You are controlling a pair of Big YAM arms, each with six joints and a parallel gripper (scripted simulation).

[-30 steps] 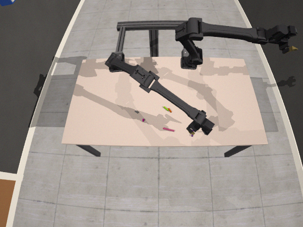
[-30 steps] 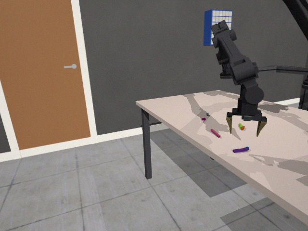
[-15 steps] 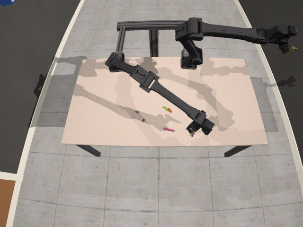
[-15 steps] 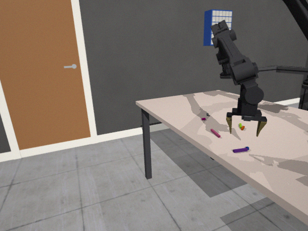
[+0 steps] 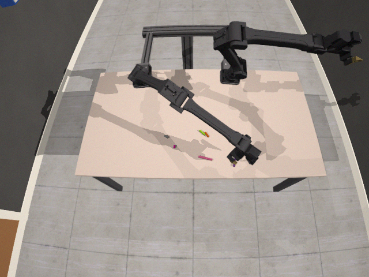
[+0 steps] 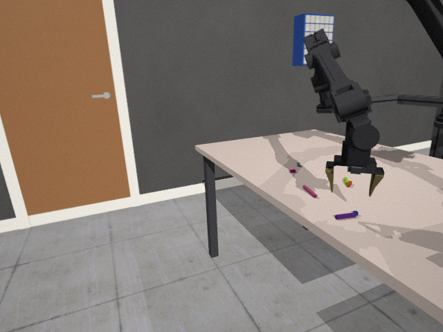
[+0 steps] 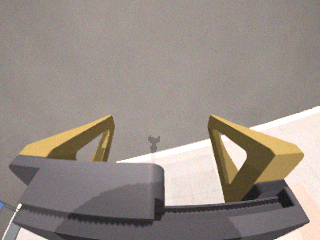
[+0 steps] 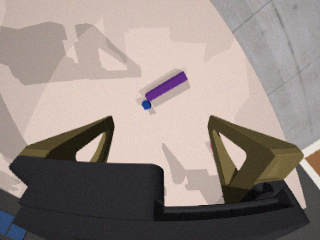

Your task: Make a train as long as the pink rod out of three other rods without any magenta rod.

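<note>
Right now the purple rod is 10 mm ahead of my right hand and 70 mm below it. Round my right hand: blue rod 30 mm behind, 70 mm below; pink rod 20 mm behind, 180 mm to the right, 70 mm below; orange rod 190 mm behind, 160 mm to the right, 70 mm below.
</note>
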